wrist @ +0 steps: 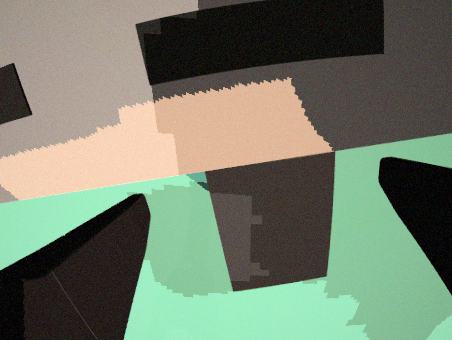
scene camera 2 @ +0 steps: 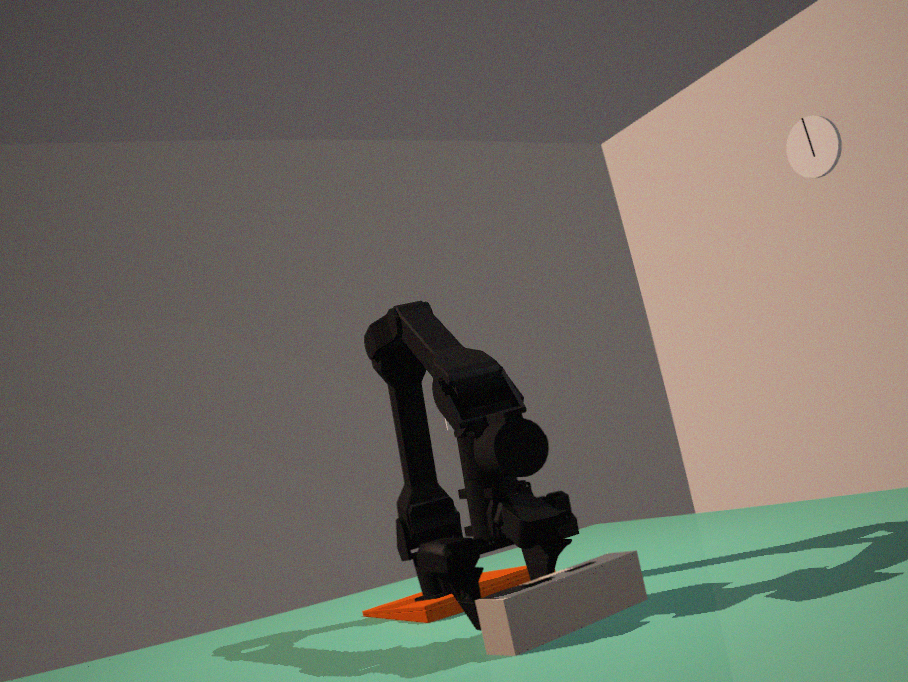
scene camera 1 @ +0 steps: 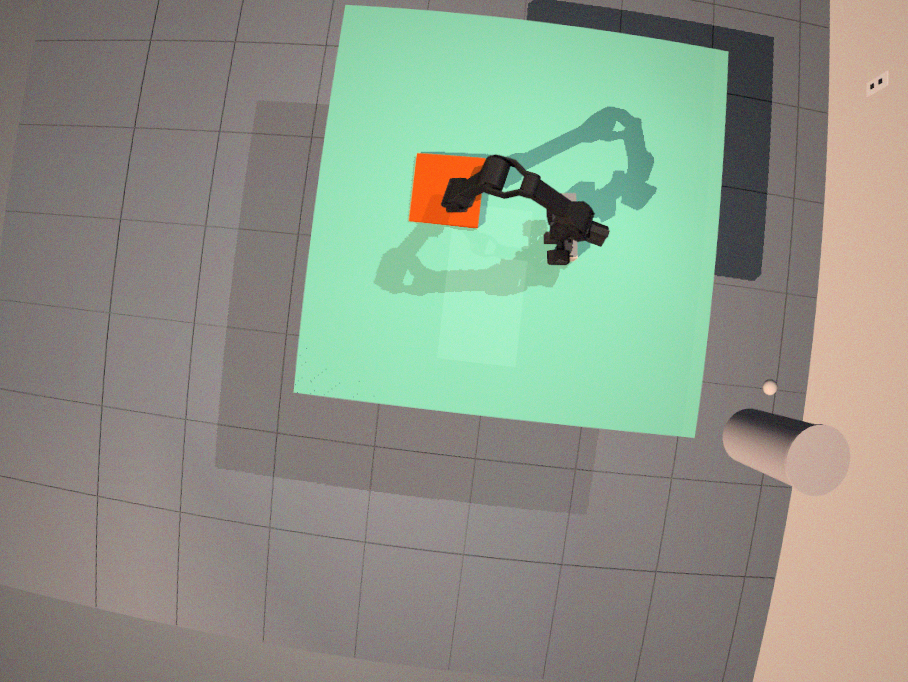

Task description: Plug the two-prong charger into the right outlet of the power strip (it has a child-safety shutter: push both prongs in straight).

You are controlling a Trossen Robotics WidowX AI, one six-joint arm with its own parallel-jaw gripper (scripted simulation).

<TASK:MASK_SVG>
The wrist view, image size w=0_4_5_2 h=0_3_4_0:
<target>my gripper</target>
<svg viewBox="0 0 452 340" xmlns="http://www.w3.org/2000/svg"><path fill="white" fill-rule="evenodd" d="M144 194L129 195L124 201L90 218L84 225L77 226L74 230L68 231L68 234L61 235L47 246L32 252L31 255L1 268L0 340L124 340L152 221ZM380 159L379 185L383 193L386 193L395 213L411 232L412 238L415 238L424 255L427 255L429 262L452 295L452 167L428 165L395 157Z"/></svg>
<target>two-prong charger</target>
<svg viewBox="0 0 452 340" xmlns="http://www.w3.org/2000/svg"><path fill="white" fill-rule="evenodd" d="M336 151L334 153L326 151L326 153L302 155L302 157L278 159L278 161L205 171L211 205L213 205L215 222L217 222L219 238L221 238L223 254L225 254L227 270L229 270L233 291L304 282L304 280L327 276L328 250L331 247L332 207L334 207Z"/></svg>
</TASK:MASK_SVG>
